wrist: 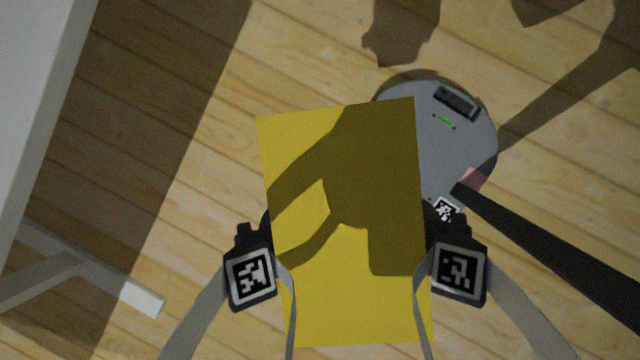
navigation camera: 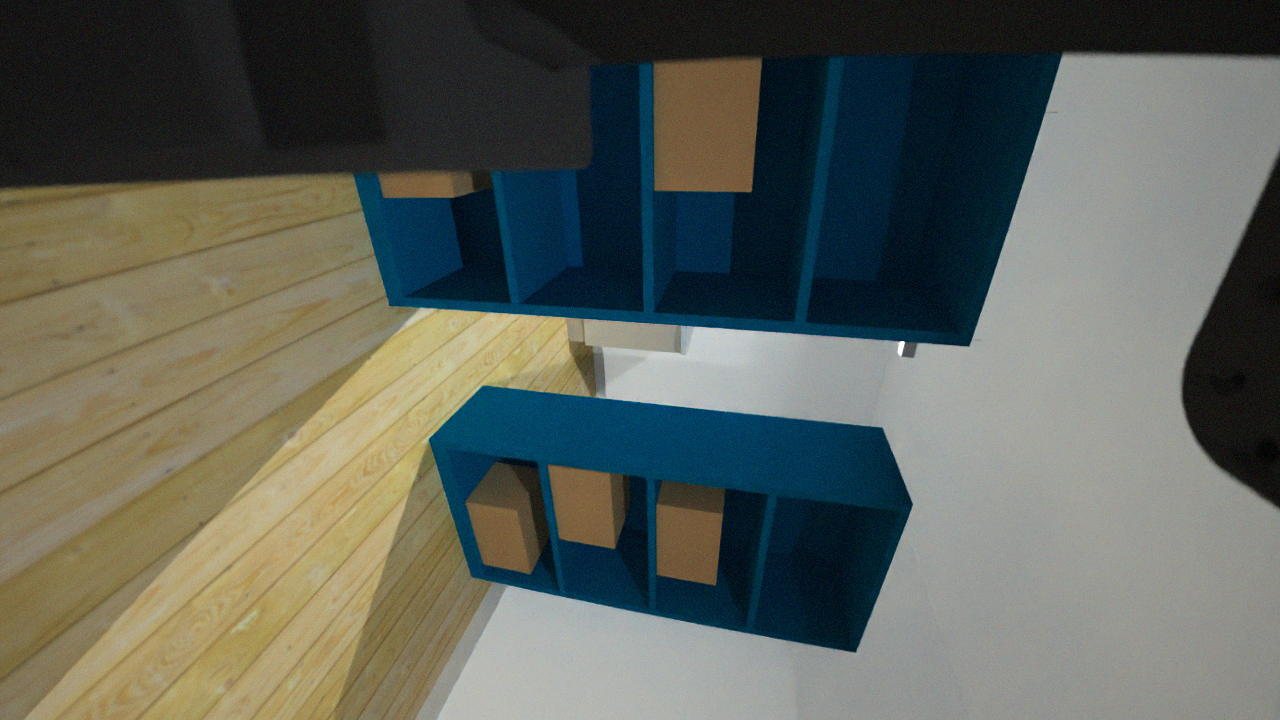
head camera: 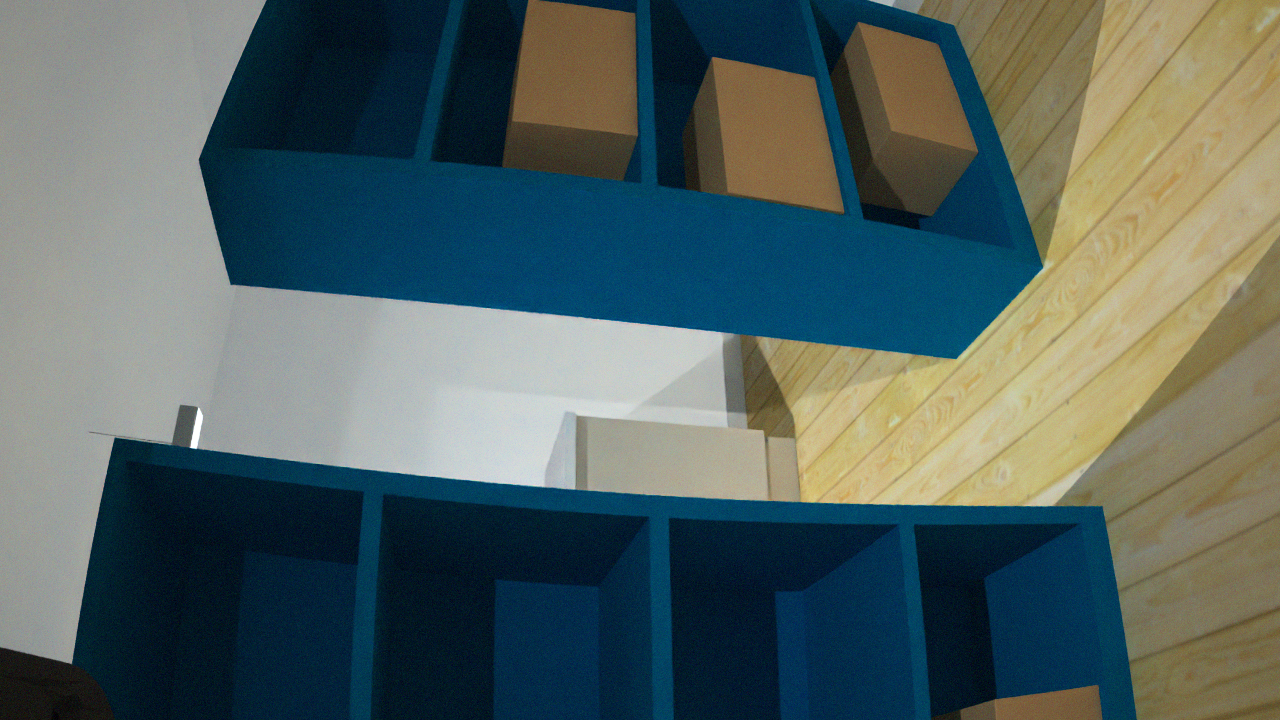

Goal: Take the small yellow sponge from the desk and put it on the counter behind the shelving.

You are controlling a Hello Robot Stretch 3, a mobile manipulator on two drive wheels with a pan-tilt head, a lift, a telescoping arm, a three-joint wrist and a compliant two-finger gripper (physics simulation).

Note:
I see my gripper point(wrist: 348, 225), a yellow sponge point(wrist: 343, 187), a white desk point(wrist: 47, 47), a beige counter point(head camera: 599, 454) and a blue shelving unit point(head camera: 214, 578).
The beige counter also shows in the navigation camera view point(navigation camera: 616, 334). The blue shelving unit also shows in the navigation camera view point(navigation camera: 884, 186). The navigation camera view misses the yellow sponge: it is out of frame. The head camera view does not show the yellow sponge: it is out of frame.

